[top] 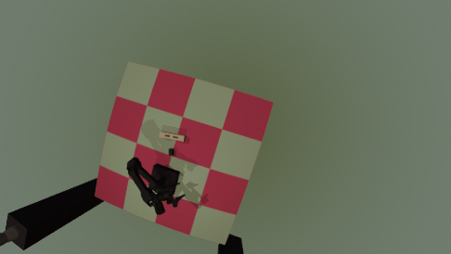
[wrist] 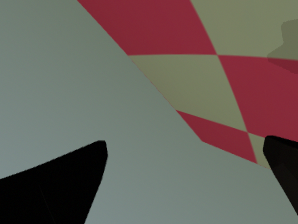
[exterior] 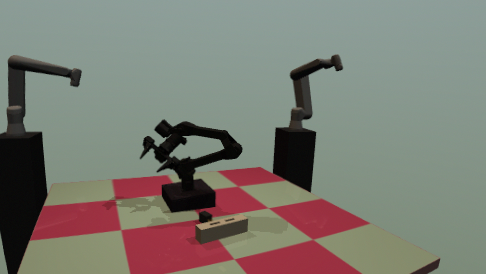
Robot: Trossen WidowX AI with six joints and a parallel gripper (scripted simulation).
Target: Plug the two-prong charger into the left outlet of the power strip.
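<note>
My gripper tip is 160 mm short of the two-prong charger, 220 mm to the right of it and 190 mm above it.
</note>
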